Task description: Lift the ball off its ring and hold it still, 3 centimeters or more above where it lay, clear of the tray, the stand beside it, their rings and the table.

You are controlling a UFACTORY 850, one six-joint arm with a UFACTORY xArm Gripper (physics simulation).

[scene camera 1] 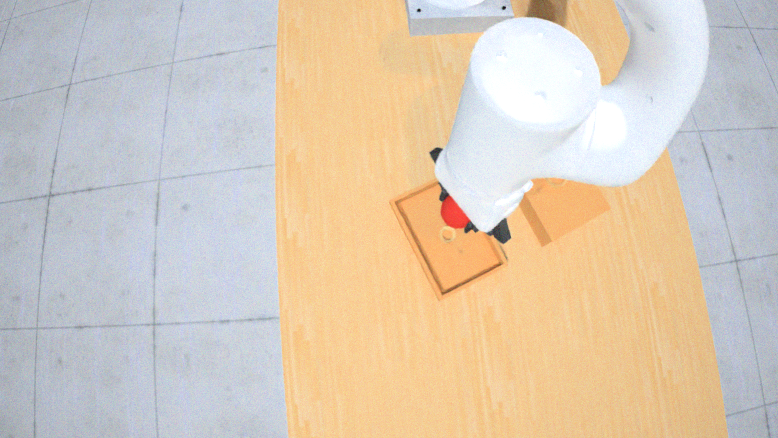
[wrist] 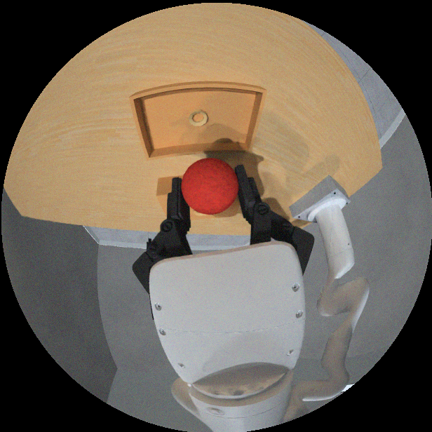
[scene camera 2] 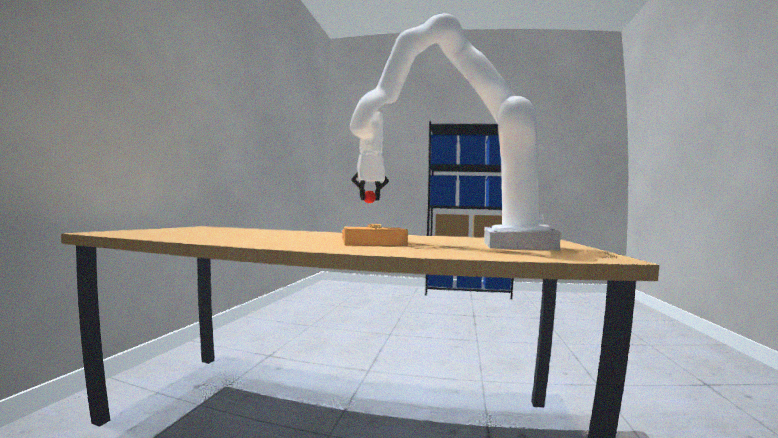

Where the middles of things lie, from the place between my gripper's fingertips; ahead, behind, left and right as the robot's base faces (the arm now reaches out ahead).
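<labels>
Orange tray [scene camera 1: 452, 260]: 130 mm below my hand and 10 mm ahead of it. Orange stand [scene camera 1: 553, 207]: 200 mm to the left of my hand, 110 mm below it, 60 mm behind it. Relative to the red ball [wrist: 209, 185], my gripper is 10 mm below it and 10 mm to the left of it.
</labels>
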